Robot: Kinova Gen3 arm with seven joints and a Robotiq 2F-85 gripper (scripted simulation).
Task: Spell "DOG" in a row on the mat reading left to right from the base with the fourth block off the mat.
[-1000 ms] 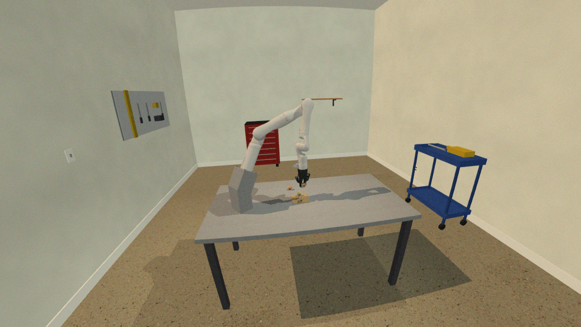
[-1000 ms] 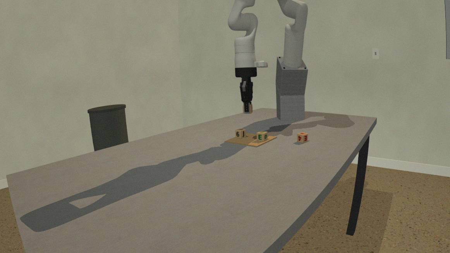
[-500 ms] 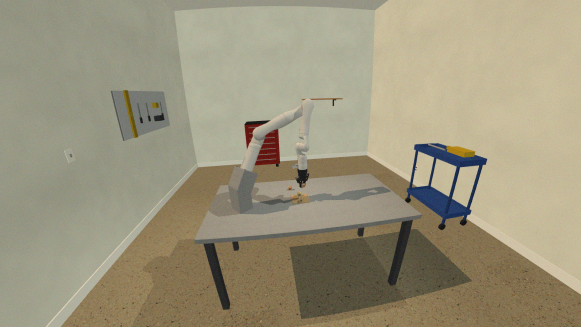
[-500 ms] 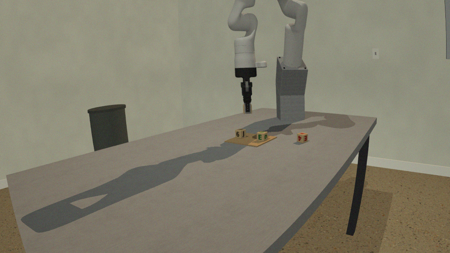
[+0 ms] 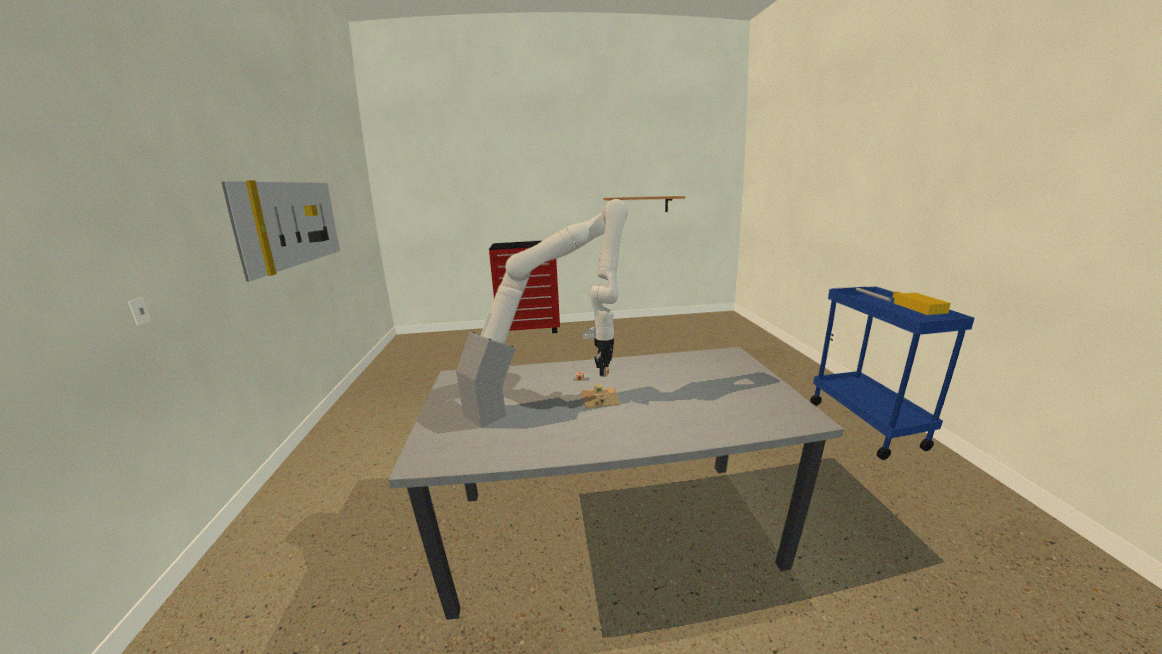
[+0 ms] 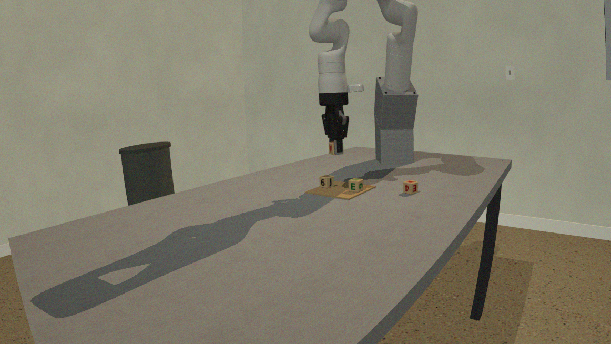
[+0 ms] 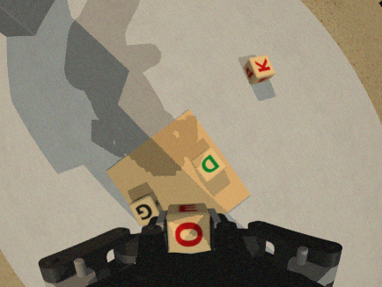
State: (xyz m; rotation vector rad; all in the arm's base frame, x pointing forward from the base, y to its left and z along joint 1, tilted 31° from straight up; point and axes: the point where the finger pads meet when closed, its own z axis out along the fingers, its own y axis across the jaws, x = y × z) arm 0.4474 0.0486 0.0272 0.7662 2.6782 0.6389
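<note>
My gripper is now 12 cm above the tan mat and 2 cm past it. Also, from my hand: O block (right at my hand); G block (10 cm below, 5 cm to the right, 1 cm behind); D block (10 cm below, 4 cm to the left, 2 cm behind).
</note>
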